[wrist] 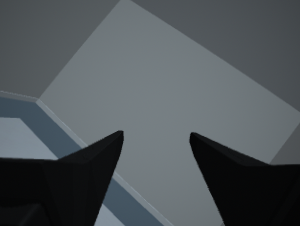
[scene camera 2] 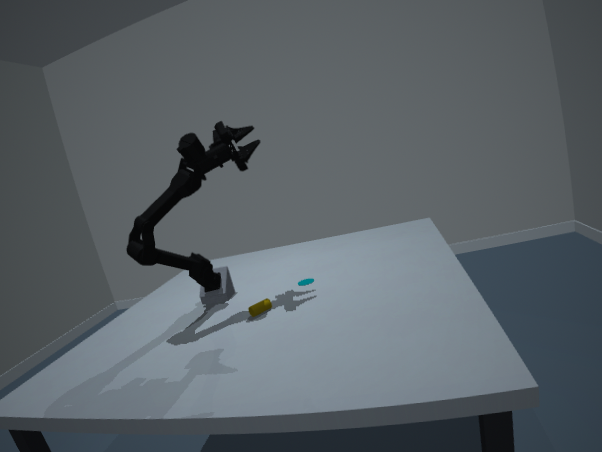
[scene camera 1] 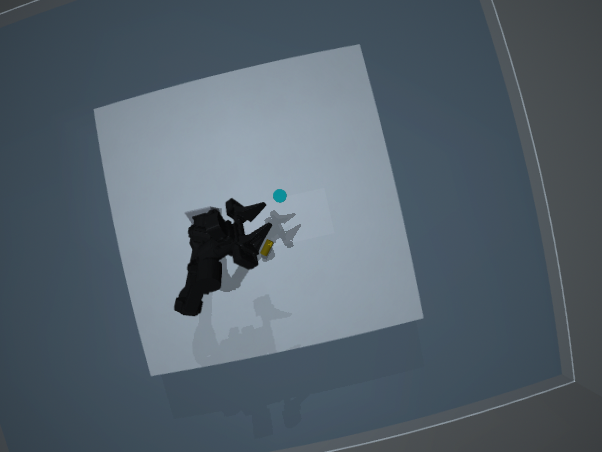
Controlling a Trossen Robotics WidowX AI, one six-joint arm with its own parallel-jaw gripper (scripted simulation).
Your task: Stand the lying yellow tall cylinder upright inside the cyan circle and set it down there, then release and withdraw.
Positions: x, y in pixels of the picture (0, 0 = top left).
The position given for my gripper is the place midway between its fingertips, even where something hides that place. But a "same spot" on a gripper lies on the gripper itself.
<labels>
My gripper shows in the wrist view, in scene camera 2 and in scene camera 1 (268, 213). One and the same spot on my gripper: (scene camera 2: 245, 152) is (wrist: 89, 208).
</labels>
